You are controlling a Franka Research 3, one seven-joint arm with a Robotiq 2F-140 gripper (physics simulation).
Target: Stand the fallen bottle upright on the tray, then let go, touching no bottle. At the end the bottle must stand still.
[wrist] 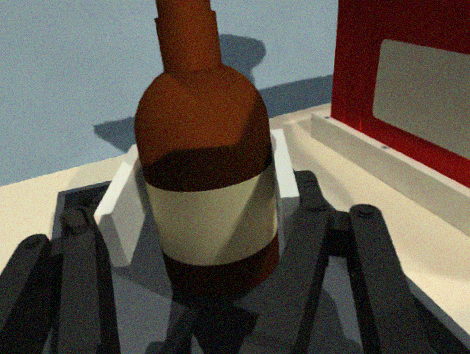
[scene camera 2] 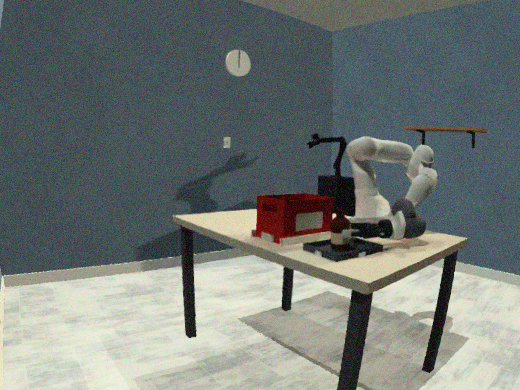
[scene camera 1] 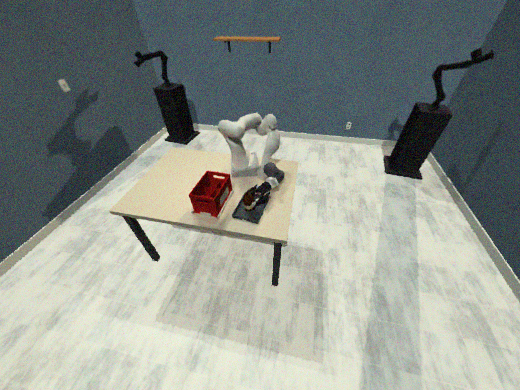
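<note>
The brown bottle (scene camera 1: 249, 199) (scene camera 2: 341, 232) (wrist: 212, 220) with a cream label stands upright, or very nearly so, over the dark tray (scene camera 1: 245, 215) (scene camera 2: 314, 248) (wrist: 135, 310). My gripper (scene camera 1: 254, 195) (scene camera 2: 349, 233) (wrist: 209, 159) is shut on this bottle, with one pale finger pad on each side of it near the label. The gripper reaches in low and almost level in the scene camera 2 view. The bottle's base is over the tray floor; whether it rests on it is hard to tell. The top of the bottle is cut off in the wrist view.
A red crate (scene camera 1: 212, 197) (scene camera 2: 275, 217) (wrist: 357, 90) stands beside the tray on the wooden table (scene camera 1: 165, 180) (scene camera 2: 220, 222), with a low pale rail (wrist: 395, 162) along its base. The table's front edge lies close to the tray.
</note>
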